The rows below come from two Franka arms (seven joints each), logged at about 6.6 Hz.
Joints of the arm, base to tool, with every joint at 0 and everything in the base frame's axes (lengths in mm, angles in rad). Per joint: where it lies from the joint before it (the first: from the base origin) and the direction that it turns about. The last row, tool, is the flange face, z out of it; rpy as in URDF.
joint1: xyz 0 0 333 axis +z
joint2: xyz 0 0 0 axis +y
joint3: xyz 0 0 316 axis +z
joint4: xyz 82.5 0 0 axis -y
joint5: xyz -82.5 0 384 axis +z
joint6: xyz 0 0 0 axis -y
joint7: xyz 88 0 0 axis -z
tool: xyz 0 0 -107 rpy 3.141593 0 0
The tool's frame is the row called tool.
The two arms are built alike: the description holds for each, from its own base.
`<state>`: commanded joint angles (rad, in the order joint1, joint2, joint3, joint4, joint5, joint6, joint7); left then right.
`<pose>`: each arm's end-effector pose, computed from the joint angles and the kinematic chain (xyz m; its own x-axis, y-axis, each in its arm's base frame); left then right.
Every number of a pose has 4 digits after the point.
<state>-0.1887 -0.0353 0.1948 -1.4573 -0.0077 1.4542 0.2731 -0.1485 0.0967 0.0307 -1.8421 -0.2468 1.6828 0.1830</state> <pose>0.5304 0.0047 0.6858 0.9638 -0.2646 0.0343 -0.2649 -0.9643 0.0054 0.5530 -0.0896 0.4553 0.9418 -0.2616 -0.2110 -0.2017 -0.9421 0.2679</pose>
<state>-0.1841 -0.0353 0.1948 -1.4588 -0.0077 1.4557 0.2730 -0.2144 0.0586 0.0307 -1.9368 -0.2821 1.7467 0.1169</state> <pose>0.5306 0.0071 0.6852 0.9650 -0.2600 0.0343 -0.2604 -0.9655 0.0054 0.5314 -0.1244 0.4384 0.9452 -0.2400 -0.2212 -0.1743 -0.9442 0.2796</pose>
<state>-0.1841 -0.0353 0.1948 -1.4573 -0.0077 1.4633 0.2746 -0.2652 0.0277 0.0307 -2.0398 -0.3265 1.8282 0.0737</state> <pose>0.5314 0.0071 0.6866 0.9643 -0.2615 0.0430 -0.2618 -0.9651 0.0029 0.5097 -0.1486 0.4151 0.9498 -0.2147 -0.2274 -0.1418 -0.9437 0.2987</pose>
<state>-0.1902 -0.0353 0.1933 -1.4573 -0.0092 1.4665 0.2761 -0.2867 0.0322 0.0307 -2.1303 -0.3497 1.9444 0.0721</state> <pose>0.5317 0.0029 0.6869 0.9616 -0.2703 0.0465 -0.2708 -0.9626 0.0033 0.4995 -0.1547 0.3803 0.9580 -0.1916 -0.2135 -0.1224 -0.9462 0.2996</pose>
